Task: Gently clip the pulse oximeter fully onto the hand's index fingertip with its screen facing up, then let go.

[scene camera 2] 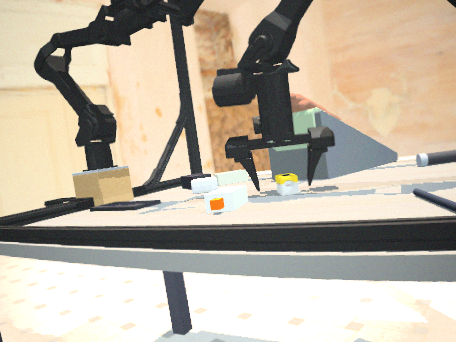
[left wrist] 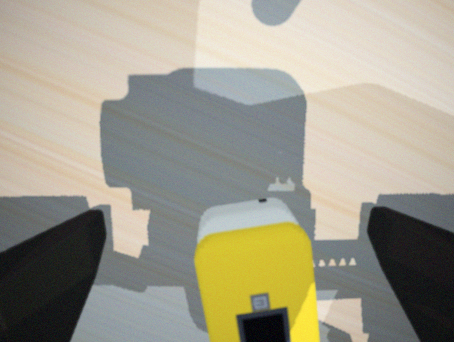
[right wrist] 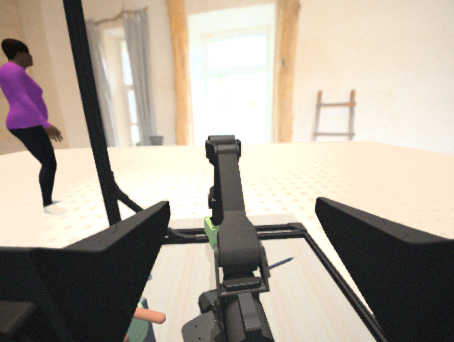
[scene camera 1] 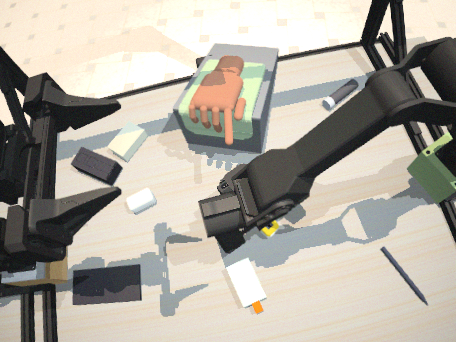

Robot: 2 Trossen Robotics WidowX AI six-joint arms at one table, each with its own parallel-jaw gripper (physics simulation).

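The pulse oximeter, yellow on top and white below, lies on the table. Its dark screen faces up, partly cut off at the left wrist view's bottom edge. My left gripper points down, open, its fingertips apart on either side of the oximeter's place, touching nothing; scene camera 1 hides its fingers under the arm. The orange-brown hand lies on a green pad on the grey wedge, its index finger sticking out past the edge. My right gripper is open and empty.
A white block with an orange end lies near the left gripper. A small white piece, black block, pale green block, dark flat pad, dark pen and grey cylinder lie around.
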